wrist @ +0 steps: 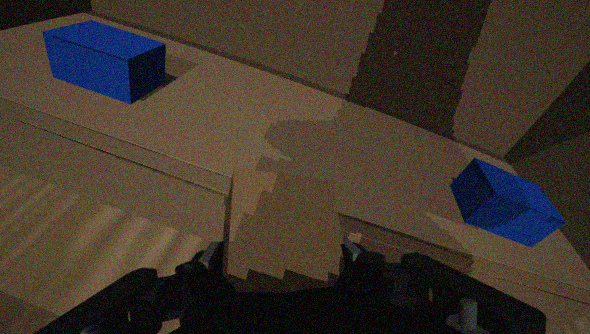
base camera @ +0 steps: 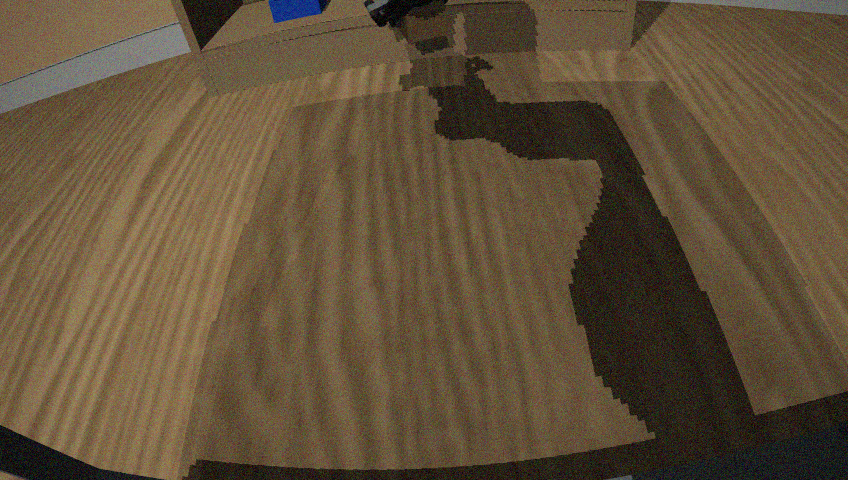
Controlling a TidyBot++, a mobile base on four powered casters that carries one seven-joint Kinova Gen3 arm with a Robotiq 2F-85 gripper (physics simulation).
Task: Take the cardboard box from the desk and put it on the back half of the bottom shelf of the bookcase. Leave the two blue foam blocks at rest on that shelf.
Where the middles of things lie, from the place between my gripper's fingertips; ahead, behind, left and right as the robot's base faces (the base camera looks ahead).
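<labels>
Cardboard box (wrist: pixel 282 233), 10 mm behind my hand.
</labels>
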